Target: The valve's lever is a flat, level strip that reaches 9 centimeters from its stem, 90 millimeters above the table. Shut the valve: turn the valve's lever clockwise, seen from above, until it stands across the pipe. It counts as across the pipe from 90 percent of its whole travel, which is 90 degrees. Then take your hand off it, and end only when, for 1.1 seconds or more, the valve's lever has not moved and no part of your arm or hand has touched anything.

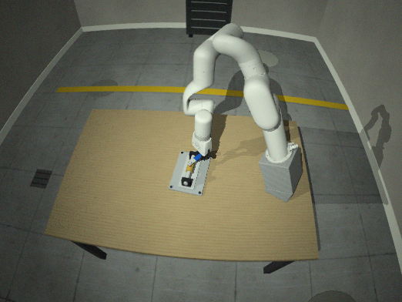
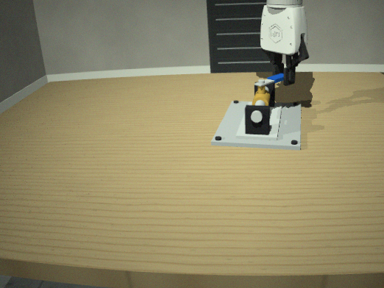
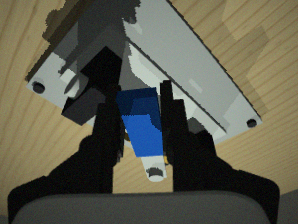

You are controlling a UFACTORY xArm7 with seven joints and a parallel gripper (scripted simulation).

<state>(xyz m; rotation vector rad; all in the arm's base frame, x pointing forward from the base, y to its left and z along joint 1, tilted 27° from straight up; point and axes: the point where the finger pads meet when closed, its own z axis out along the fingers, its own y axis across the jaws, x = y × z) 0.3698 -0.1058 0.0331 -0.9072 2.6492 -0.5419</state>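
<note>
My hand is 40 mm short of the blue lever and 30 mm to the right of it.
</note>
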